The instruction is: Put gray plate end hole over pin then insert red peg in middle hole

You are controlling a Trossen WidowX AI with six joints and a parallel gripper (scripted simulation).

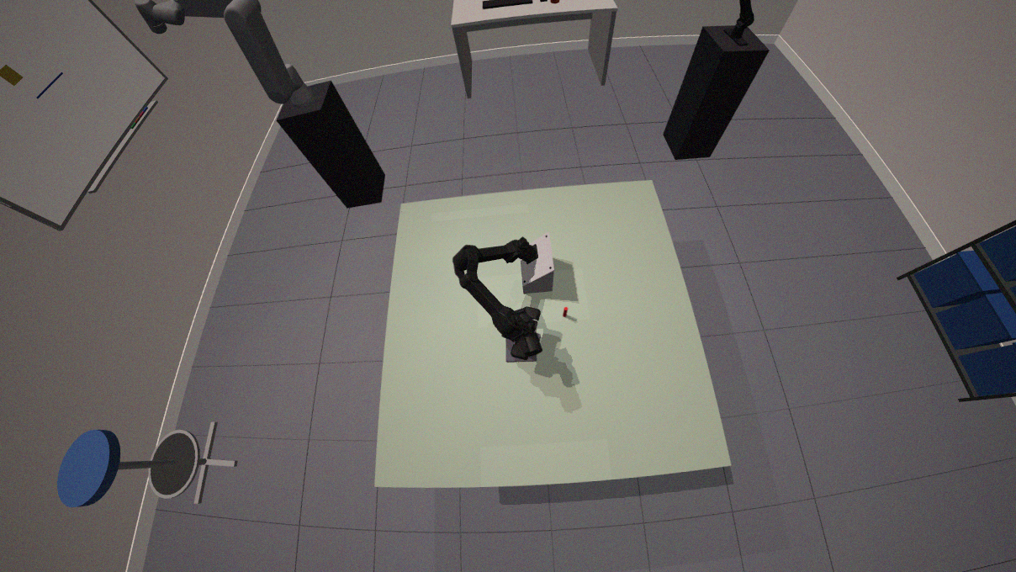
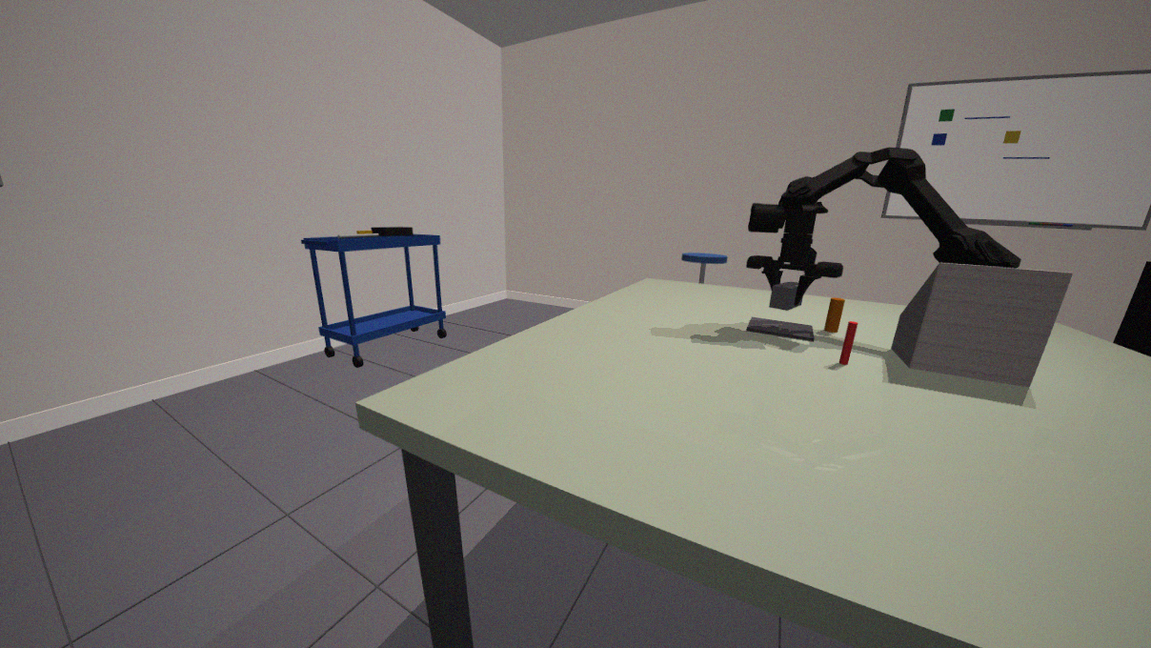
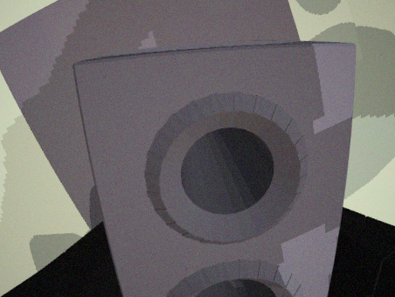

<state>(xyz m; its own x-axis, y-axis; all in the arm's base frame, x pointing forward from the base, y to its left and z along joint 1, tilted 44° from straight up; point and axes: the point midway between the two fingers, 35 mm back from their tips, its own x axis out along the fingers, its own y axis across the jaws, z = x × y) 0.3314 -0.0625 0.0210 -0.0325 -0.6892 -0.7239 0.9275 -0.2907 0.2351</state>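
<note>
My gripper tip is now 10 mm to the left of the gray base and 60 mm above it. Also, from my gripper tip: orange peg: 120 mm behind, 80 mm to the right, 30 mm below; gray plate: 30 mm above; red peg: 100 mm behind, 160 mm to the left, 30 mm below.
</note>
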